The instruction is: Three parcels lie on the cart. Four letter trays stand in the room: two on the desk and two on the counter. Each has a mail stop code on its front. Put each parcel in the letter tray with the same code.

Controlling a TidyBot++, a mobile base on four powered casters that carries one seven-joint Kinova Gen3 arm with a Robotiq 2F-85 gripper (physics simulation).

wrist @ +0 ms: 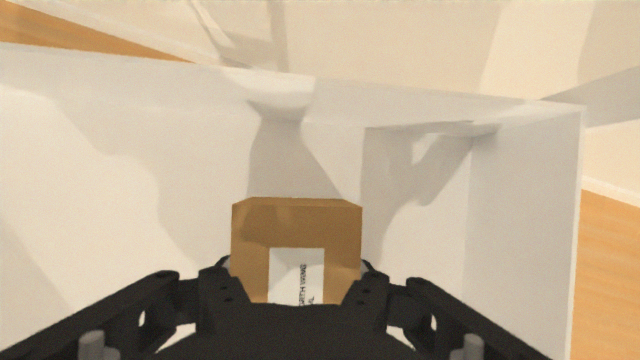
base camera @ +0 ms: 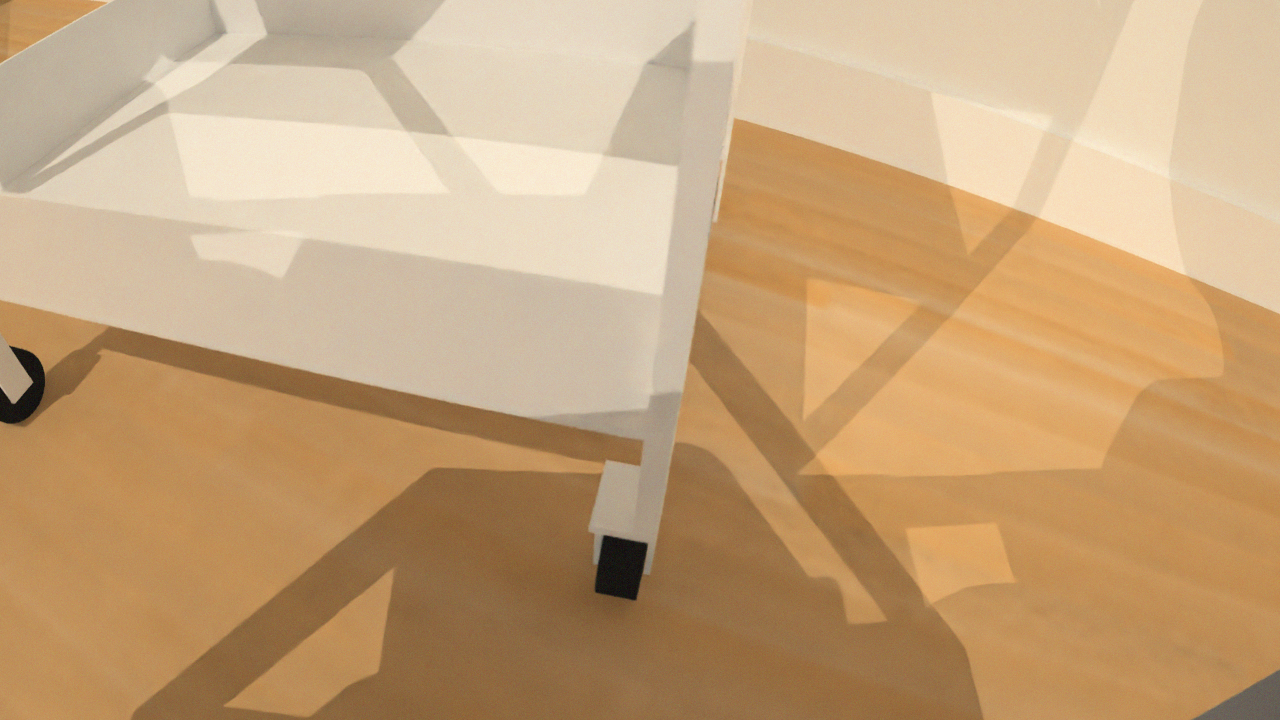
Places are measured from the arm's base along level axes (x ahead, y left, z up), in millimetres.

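Pixels of known places: gripper, between the fingertips: (wrist: 296,264).
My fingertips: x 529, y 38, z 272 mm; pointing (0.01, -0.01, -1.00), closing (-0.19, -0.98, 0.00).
Note:
Ahead of a thing's pixels: the offset from my fingertips to its middle. "pt": to the spot under its first point. Level surfaces: height alone.
A brown parcel @(dx -3, dy +1, dz +19 mm) (wrist: 296,222) with a white label lies in the white walled top of the cart (base camera: 402,322) (wrist: 520,225) in the wrist view. Small print shows on the label, partly hidden by the gripper; the code cannot be read. My gripper (wrist: 296,264) is shut on this parcel, one finger against each side. The parcel seems to be still at the level of the cart's surface. The other parcels and the letter trays do not show in these views.
In the base camera view a white post (base camera: 684,268) of the cart runs down to a black caster @(pt dx -258, dy -62, dz -628 mm) (base camera: 620,566). Another caster @(pt dx -154, dy +333, dz -642 mm) (base camera: 19,386) is at the left. A pale wall (base camera: 1011,53) (wrist: 390,45) stands behind the cart, above the wooden floor @(dz -668 mm) (base camera: 1118,573).

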